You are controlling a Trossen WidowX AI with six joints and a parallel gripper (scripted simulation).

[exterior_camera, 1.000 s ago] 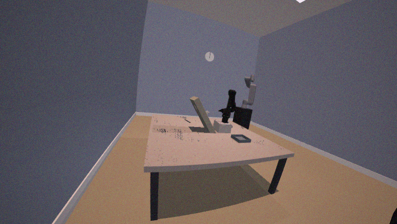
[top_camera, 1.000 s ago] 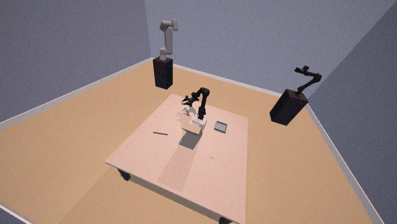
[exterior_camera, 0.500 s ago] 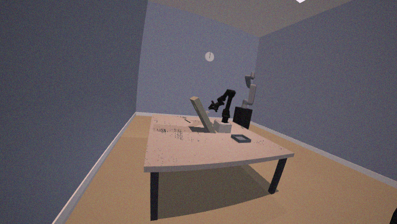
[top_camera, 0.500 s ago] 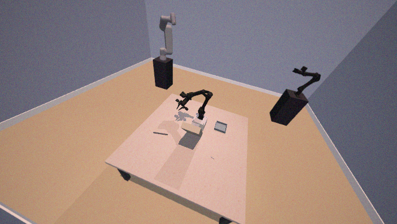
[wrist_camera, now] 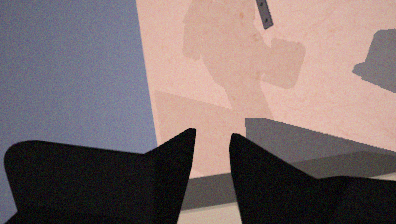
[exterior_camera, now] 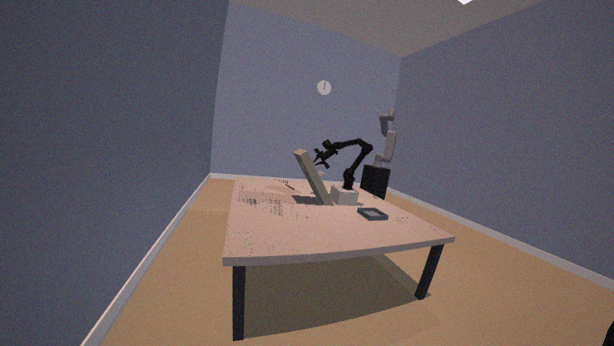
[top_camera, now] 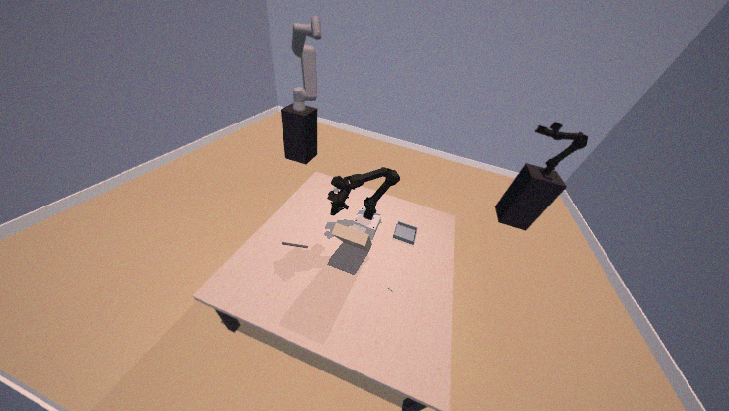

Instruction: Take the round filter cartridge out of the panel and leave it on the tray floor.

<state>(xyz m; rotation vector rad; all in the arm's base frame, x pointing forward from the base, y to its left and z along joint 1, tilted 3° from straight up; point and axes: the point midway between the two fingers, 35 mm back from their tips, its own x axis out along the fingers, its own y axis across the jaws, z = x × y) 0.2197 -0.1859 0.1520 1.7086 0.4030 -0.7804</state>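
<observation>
Now: the round filter cartridge 11 cm ahead of my gripper tip, 17 cm to the left of it and 3 cm above it. Round my gripper tip: tray (29 cm behind, 47 cm to the left, 24 cm below); small pin (18 cm ahead, 46 cm to the left, 24 cm below); small white cube (53 cm behind, 18 cm to the right, 23 cm below).
</observation>
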